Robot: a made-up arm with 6 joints. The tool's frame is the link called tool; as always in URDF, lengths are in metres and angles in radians.
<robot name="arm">
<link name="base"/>
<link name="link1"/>
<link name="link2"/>
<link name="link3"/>
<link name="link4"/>
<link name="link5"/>
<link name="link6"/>
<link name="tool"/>
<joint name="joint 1" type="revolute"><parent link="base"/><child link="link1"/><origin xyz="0 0 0.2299" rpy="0 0 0"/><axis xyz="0 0 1"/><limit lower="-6.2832" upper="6.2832"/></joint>
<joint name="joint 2" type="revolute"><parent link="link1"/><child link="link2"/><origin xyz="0 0.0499 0" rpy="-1.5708 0 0"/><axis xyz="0 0 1"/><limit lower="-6.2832" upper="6.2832"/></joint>
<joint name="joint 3" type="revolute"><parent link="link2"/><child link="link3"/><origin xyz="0 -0.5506 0" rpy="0 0 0"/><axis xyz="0 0 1"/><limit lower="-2.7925" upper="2.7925"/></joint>
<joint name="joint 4" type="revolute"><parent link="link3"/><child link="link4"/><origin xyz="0 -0.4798 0" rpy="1.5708 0 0"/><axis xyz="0 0 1"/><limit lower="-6.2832" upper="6.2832"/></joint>
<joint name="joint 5" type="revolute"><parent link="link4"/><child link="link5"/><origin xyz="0 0 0" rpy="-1.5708 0 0"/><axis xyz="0 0 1"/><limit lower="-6.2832" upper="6.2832"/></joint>
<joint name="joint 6" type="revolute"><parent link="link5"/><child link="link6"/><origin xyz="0 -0.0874 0" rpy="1.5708 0 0"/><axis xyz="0 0 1"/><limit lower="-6.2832" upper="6.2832"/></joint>
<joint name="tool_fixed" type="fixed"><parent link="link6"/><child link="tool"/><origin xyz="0 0 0" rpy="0 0 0"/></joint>
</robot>
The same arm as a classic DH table. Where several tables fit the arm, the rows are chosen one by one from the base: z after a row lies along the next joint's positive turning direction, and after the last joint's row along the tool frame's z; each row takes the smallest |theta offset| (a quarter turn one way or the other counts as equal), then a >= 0, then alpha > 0; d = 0 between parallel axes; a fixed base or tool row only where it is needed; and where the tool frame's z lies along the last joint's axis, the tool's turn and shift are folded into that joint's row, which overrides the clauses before.
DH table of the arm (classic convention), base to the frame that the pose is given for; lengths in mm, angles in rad. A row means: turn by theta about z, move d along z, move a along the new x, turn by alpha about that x. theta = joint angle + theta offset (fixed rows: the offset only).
joint 1: d 229.9, theta offset 0, a 0, alpha -1.5708
joint 2: d 0, theta offset -1.5708, a 550.6, alpha 0
joint 3: d 49.9, theta offset 1.5708, a 0, alpha 1.5708
joint 4: d 479.8, theta offset 0, a 0, alpha -1.5708
joint 5: d 0, theta offset 0, a 0, alpha 1.5708
joint 6: d 87.4, theta offset 0, a 0, alpha 0
Joint limits (rad, base to tool): -6.2832..6.2832 -6.2832..6.2832 -2.7925..2.7925 -6.2832..6.2832 -6.2832..6.2832 -6.2832..6.2832

